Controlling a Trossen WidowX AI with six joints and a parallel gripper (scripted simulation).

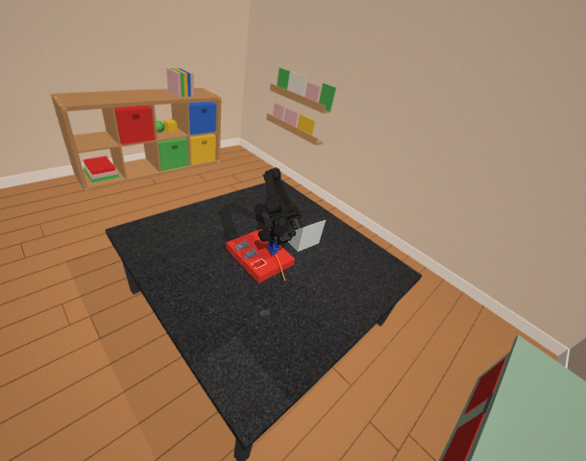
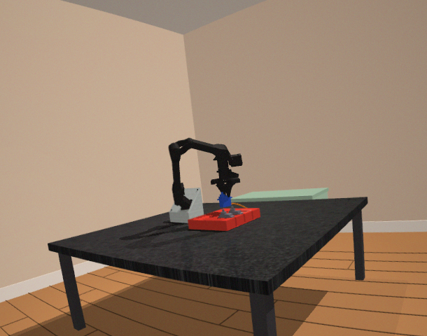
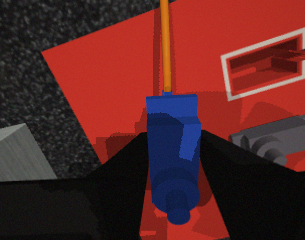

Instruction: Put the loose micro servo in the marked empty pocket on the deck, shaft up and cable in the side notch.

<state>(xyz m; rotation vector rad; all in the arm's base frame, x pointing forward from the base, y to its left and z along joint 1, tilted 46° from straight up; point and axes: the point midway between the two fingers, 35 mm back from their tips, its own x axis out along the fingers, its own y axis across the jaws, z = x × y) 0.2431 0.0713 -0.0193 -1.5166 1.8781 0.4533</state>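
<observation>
My gripper tip is now 10 cm above the red deck, 7 cm to the left of it and 2 cm past it.
</observation>
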